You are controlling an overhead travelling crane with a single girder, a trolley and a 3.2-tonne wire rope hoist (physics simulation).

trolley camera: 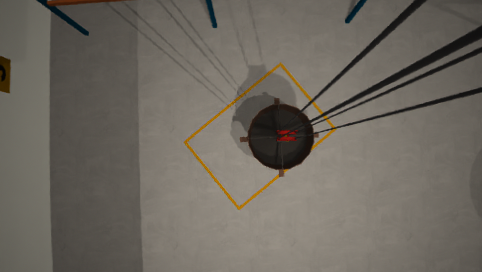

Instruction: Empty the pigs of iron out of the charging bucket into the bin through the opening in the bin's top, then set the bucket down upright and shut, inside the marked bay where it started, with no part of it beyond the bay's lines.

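Observation:
The charging bucket (296,156), round and dark with a brown rim and small lugs, hangs upright over the right part of the marked bay (212,175). In this view it covers part of the bay's lower right line. Its shadow falls apart from it to the upper left, so it appears to be off the floor. No pigs can be made out in its dark inside, and no bright floor shows through its bottom. My gripper (286,135), the red hook block above the bucket's middle, holds it by thin sling legs. The bin does not show as a recognisable whole.
Dark hoist ropes (395,76) run to the upper right. Blue legs (212,14) (355,11) and an orange beam (90,2) show along the top edge. A dark floor strip (95,150) and a yellow sign (4,75) are at the left. A round shadow is cut off at the right edge.

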